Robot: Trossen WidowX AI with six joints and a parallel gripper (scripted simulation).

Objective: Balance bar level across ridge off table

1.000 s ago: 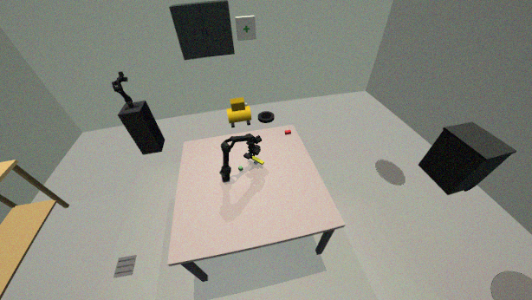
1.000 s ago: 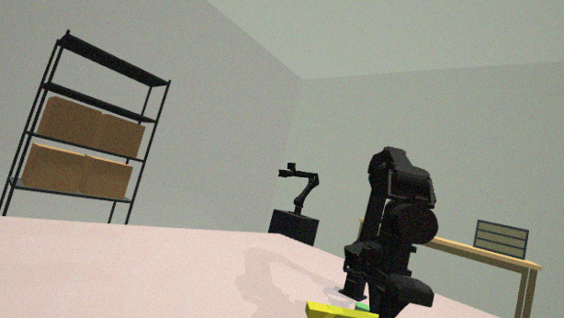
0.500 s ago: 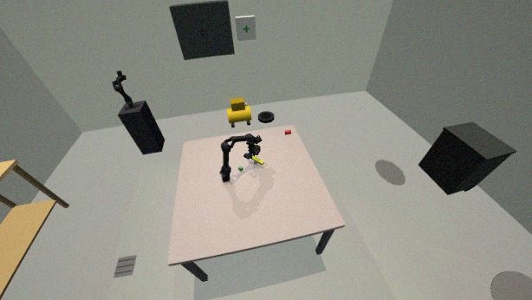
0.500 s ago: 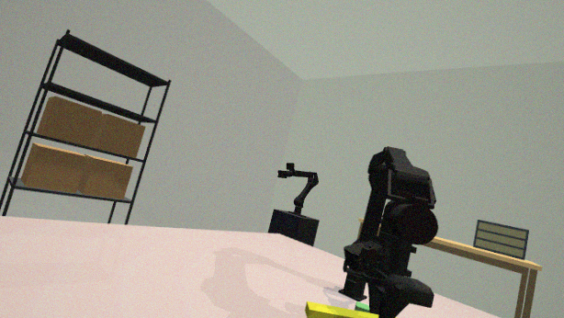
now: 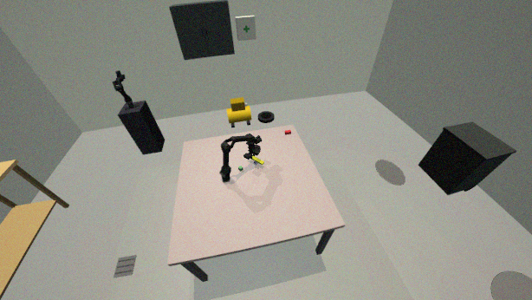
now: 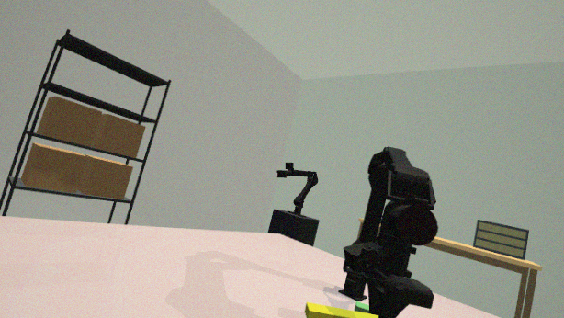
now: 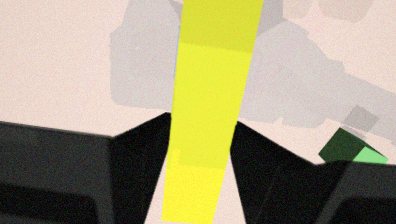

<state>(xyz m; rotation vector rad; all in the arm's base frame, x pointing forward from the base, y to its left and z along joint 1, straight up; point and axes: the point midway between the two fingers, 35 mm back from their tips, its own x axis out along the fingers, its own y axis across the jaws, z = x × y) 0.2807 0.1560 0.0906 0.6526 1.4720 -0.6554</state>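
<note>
Now: gripper tip 20 mm to the left of the long yellow bar and 20 mm short of it. The rest, counted from my gripper tip: green ridge block 130 mm behind, 70 mm to the right, 40 mm below; then red block 460 mm ahead, 340 mm to the left, 40 mm below.
</note>
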